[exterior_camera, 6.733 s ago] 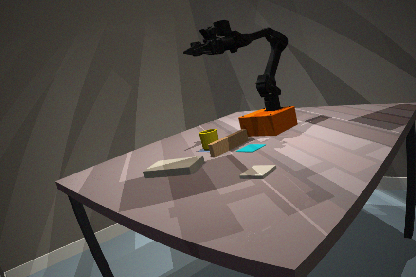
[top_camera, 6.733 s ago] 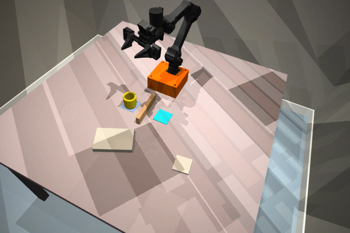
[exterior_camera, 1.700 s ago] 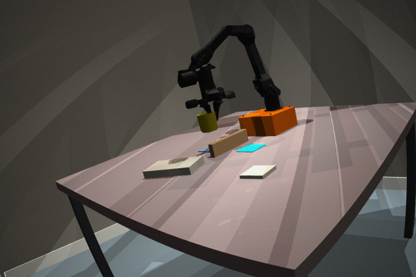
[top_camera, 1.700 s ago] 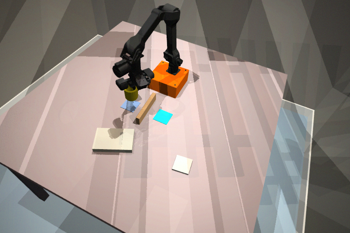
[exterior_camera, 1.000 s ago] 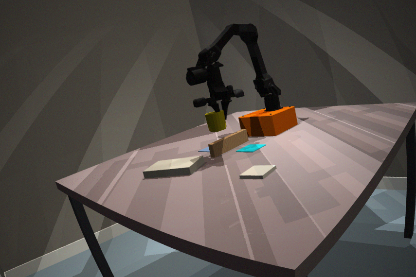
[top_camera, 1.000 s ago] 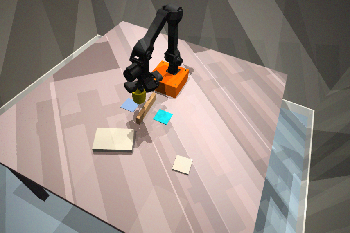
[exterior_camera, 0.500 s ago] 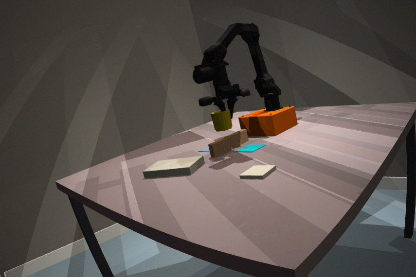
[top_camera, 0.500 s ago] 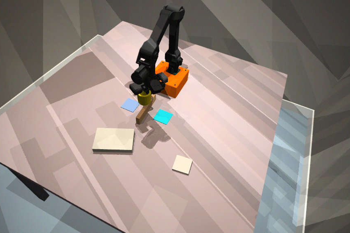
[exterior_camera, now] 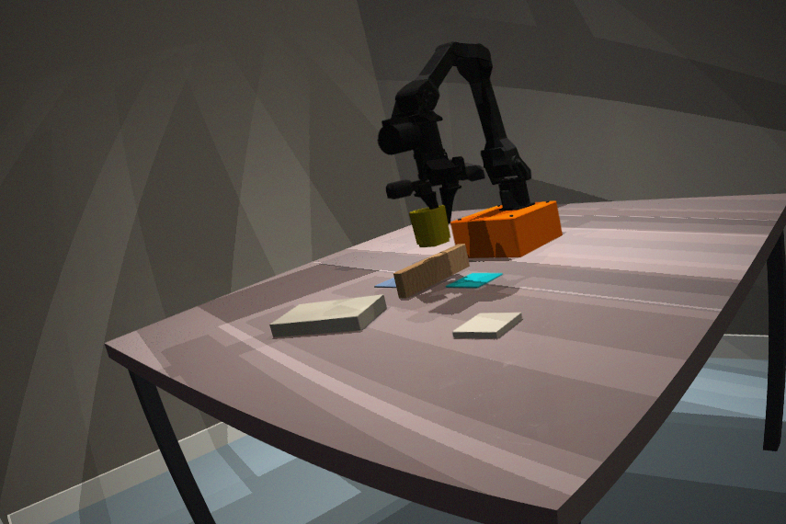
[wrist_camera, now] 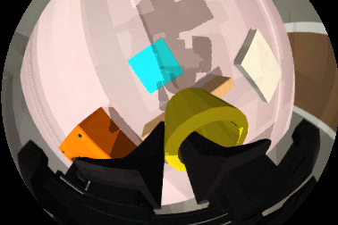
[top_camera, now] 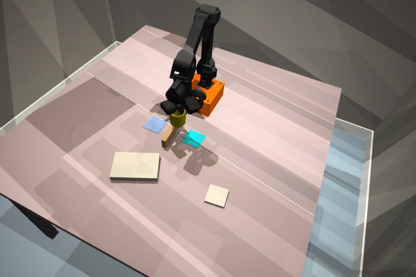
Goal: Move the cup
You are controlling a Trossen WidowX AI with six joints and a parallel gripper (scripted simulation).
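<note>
My gripper tip is 120 mm above the cyan pad, 60 mm to the right of it and 10 mm short of it. From my gripper tip the other things lie so: wooden bar (90 mm below, 30 mm to the right, 30 mm ahead); yellow cup (20 mm ahead, 10 mm to the right); blue pad (130 mm to the right, 120 mm below, 40 mm ahead).
</note>
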